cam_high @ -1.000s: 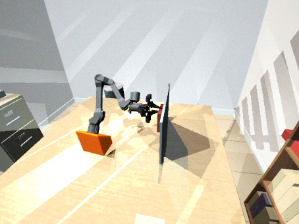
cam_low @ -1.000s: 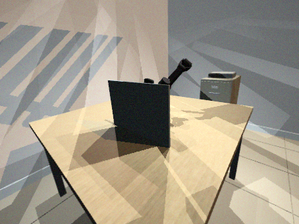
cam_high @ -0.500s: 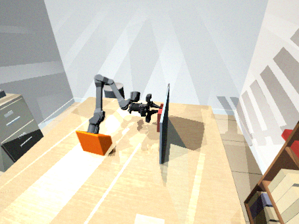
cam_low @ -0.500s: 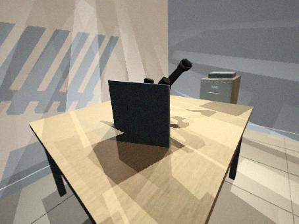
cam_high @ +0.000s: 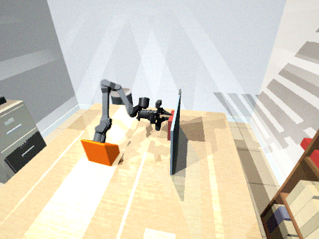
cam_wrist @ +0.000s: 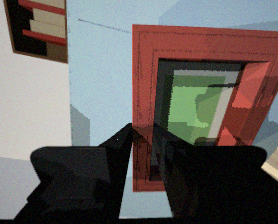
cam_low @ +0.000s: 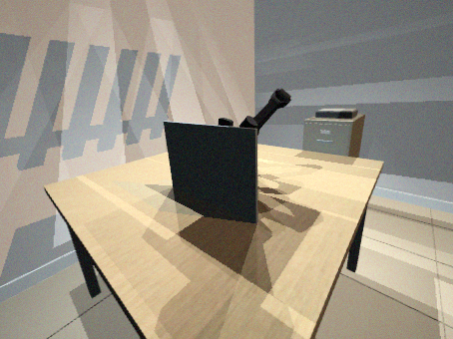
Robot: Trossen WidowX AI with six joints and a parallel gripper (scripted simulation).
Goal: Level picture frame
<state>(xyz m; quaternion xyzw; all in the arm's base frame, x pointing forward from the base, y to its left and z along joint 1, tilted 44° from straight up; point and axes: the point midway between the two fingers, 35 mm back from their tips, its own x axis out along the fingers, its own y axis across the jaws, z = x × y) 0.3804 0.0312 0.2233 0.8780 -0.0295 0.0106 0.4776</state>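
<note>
Right now my gripper tip is 50 mm above the red picture frame, 10 mm to the left of it and 10 mm short of it. Also, from my gripper tip: pale blue wall panel (70 mm below, 20 mm ahead, 10 mm to the right).
</note>
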